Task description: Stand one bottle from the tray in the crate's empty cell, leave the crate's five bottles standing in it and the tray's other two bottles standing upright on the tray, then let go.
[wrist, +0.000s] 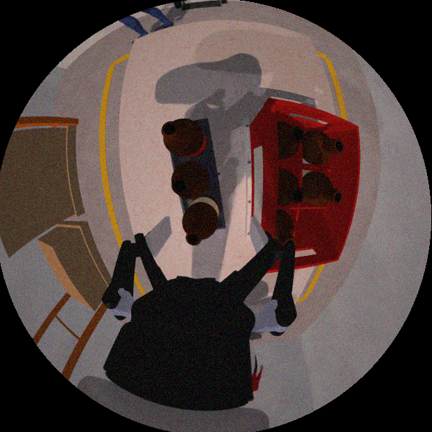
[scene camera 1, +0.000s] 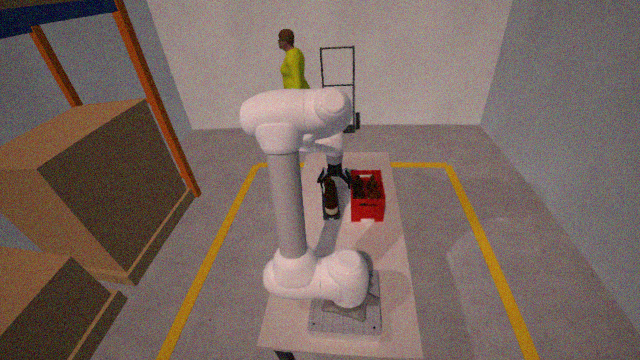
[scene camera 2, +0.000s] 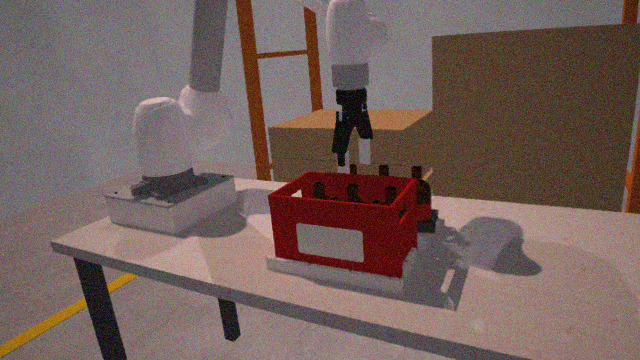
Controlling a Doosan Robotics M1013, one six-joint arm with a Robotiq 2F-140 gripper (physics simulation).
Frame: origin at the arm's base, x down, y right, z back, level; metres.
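Seen in the pictures: gripper, fingertip midpoint: (scene camera 1: 335, 192) (scene camera 2: 355, 170); arm's base, origin of the base link: (scene camera 1: 347, 297) (scene camera 2: 170, 186).
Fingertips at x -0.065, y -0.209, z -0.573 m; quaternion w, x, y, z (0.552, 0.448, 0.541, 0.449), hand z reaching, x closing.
Note:
Pixels of each thing's top centre, then the offset from my fingertips to it. "*": a spot on its surface instead. Level surfaces: height alone.
- red crate, middle of its top: (scene camera 2: 343, 186) (scene camera 1: 367, 183) dy +0.168, dx -0.021, dz -0.090 m
- dark tray, surface spot: (scene camera 2: 427, 224) * dy -0.045, dx +0.130, dz -0.183 m
- cream band, surface spot: (scene camera 1: 331, 197) * dy -0.015, dx +0.014, dz +0.034 m
- white base, surface spot: (scene camera 2: 335, 274) * dy +0.266, dx +0.135, dz -0.129 m
- table, its level: dx +0.154 m
The red crate (scene camera 1: 367, 213) (scene camera 2: 285, 230) (wrist: 350, 210) stands on the table with five brown bottles in it. Its empty cell (wrist: 318, 230) is at the corner nearest the gripper body in the wrist view. The dark tray (scene camera 2: 427, 224) (wrist: 211, 150) beside it bears three upright brown bottles: one with a red band (wrist: 184, 137), one with a blue band (wrist: 190, 179) and one with a cream band (scene camera 1: 331, 197) (wrist: 200, 220). My gripper (scene camera 1: 335, 187) (scene camera 2: 354, 164) (wrist: 208, 224) is open and empty, pointing down above the tray area, with its fingertips around bottle-top height or slightly higher. The cream-banded bottle appears nearest, between the finger lines in the wrist view.
The crate rests on a white base (scene camera 2: 335, 274) close beside the tray on the table (scene camera 1: 395, 300) (scene camera 2: 200, 270). Large boxes (scene camera 1: 115, 190) (scene camera 2: 530, 115) and an orange rack post (scene camera 1: 160, 105) stand beyond one side. A person (scene camera 1: 294, 65) stands behind the table near a trolley (scene camera 1: 354, 65).

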